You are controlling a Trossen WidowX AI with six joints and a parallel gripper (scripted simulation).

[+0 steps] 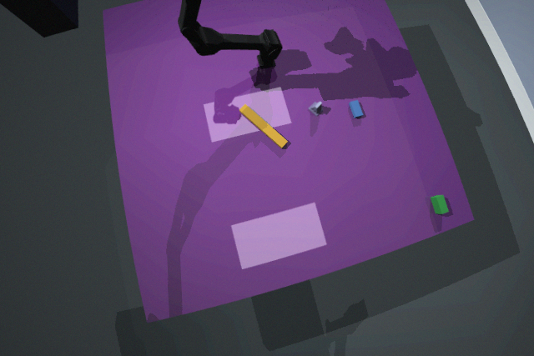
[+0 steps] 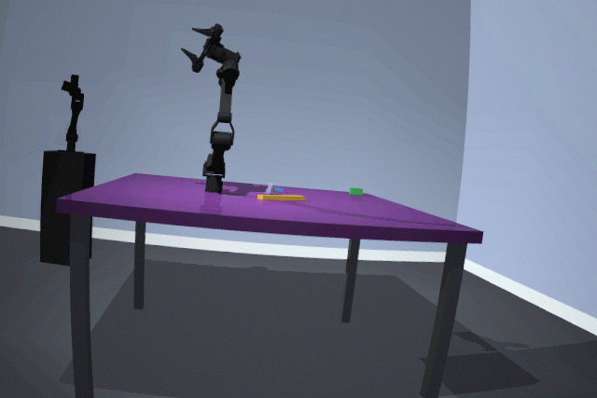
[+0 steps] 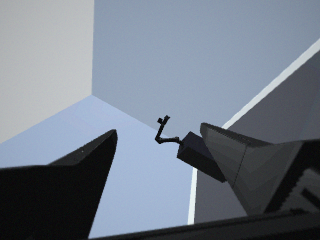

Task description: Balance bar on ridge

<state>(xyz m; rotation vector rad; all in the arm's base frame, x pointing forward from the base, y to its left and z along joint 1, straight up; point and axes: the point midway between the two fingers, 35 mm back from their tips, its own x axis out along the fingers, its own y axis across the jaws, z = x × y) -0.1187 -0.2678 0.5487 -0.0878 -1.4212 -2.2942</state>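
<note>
My gripper tip is 55 cm above the yellow bar, 42 cm short of it and 19 cm to the right of it. Also, from my gripper tip: grey ridge: 52 cm below, 41 cm to the left, 40 cm ahead; then green block: 89 cm ahead, 78 cm to the left, 54 cm below; then blue block: 57 cm to the left, 55 cm below, 44 cm ahead.
</note>
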